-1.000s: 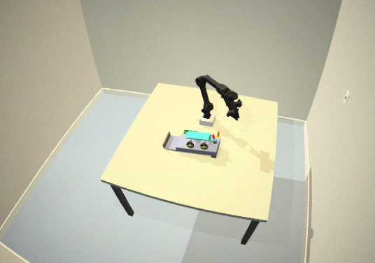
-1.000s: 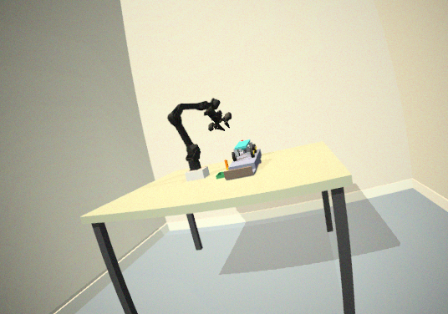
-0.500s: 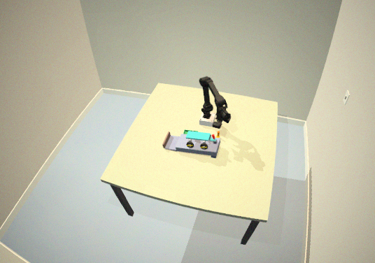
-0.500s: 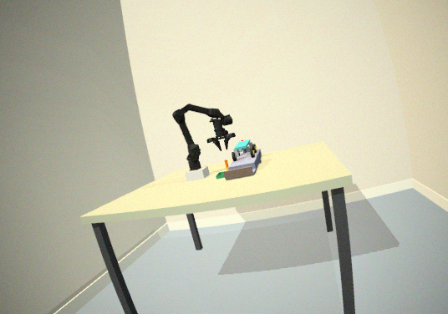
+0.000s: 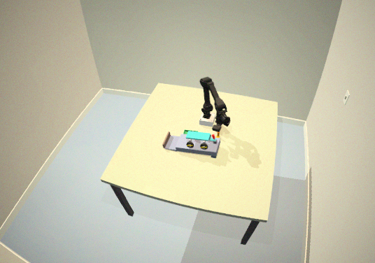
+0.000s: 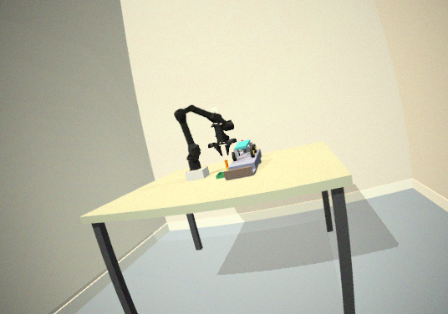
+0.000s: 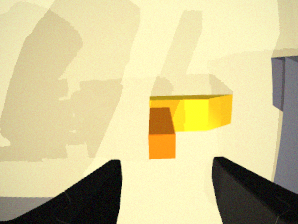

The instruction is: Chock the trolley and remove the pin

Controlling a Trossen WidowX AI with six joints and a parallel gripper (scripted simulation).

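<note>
My gripper tip is 20 mm short of the yellow chock and 70 mm above it. Also, from my gripper tip: grey ramp: 170 mm ahead, 110 mm to the right, 40 mm below; red-headed stop pin: 140 mm ahead, 10 mm to the left, 40 mm above; teal trolley: 170 mm ahead, 110 mm to the right, 20 mm above.
</note>
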